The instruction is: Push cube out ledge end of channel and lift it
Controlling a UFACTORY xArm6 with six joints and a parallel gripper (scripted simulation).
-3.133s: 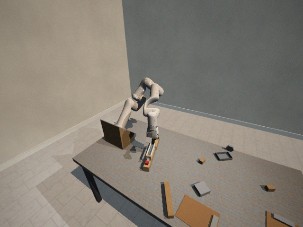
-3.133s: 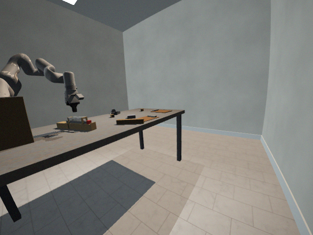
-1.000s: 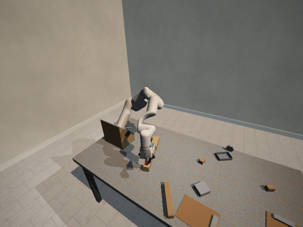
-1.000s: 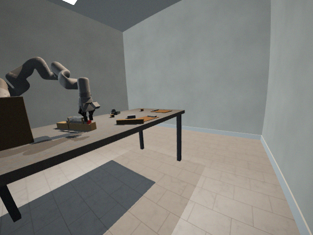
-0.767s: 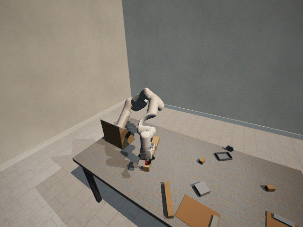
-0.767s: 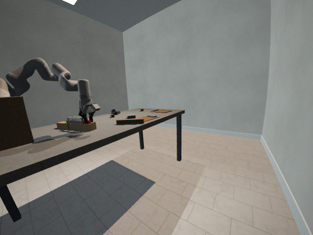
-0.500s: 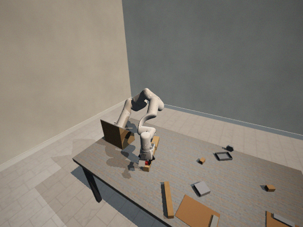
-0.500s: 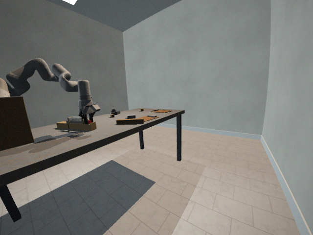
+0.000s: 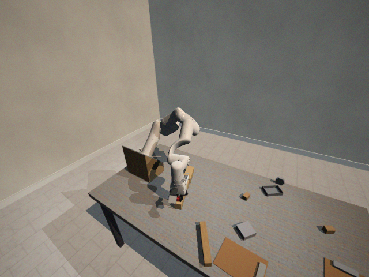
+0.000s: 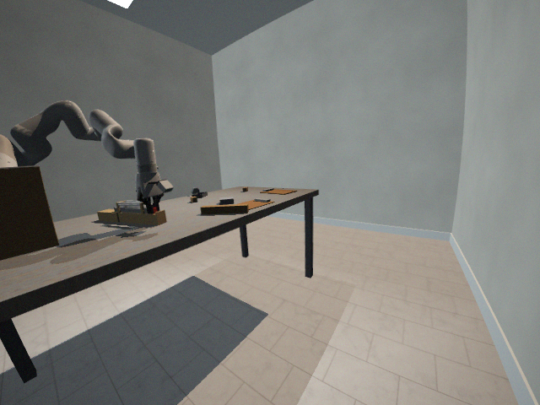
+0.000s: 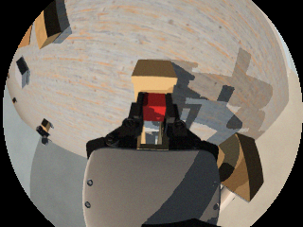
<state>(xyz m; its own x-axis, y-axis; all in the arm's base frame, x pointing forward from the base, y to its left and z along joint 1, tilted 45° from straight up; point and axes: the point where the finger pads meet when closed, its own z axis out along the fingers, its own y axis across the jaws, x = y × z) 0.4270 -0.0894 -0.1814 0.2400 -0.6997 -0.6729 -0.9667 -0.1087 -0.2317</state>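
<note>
My gripper is now 10 mm above the red cube. The rest, counted from my hand: channel 30 mm behind, 130 mm to the left, 10 mm below; then pale grey stick 50 mm behind, 200 mm to the left, 10 mm below; then wooden bar 260 mm ahead, 170 mm to the right, 50 mm below.
</note>
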